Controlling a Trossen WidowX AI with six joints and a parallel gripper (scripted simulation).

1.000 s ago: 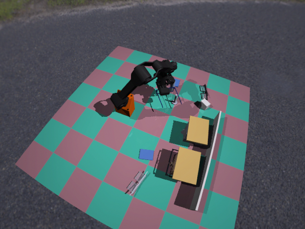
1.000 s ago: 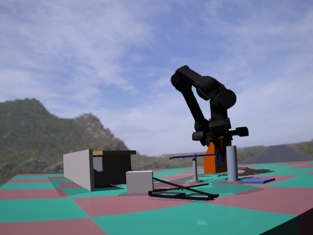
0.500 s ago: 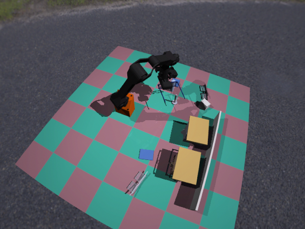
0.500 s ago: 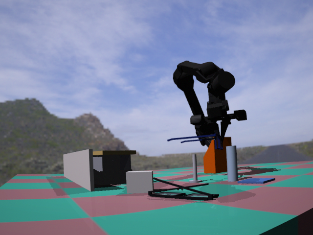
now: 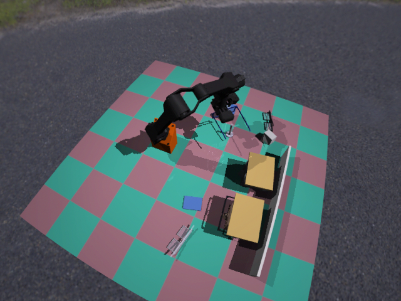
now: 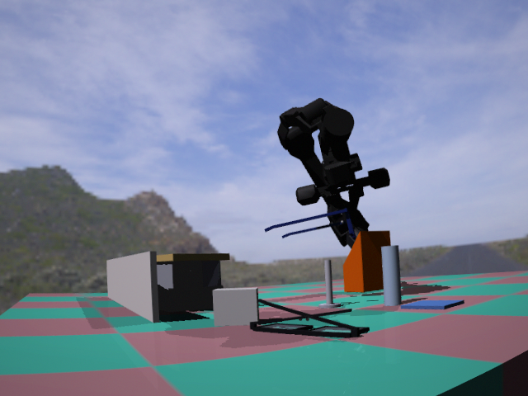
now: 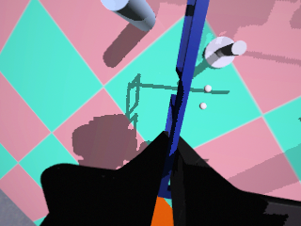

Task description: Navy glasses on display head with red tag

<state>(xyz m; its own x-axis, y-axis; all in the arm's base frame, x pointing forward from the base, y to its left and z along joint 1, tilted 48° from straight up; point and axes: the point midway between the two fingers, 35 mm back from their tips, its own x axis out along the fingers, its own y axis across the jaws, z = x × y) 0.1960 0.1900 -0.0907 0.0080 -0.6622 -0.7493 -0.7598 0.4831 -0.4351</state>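
Now: the thin post 80 mm ahead of my gripper tip, 20 mm to the left of it and 120 mm below it. The rest, counted from my gripper tip: white wall: 400 mm ahead, 280 mm to the right, 90 mm below; then white cube: 280 mm ahead, 90 mm to the left, 120 mm below.
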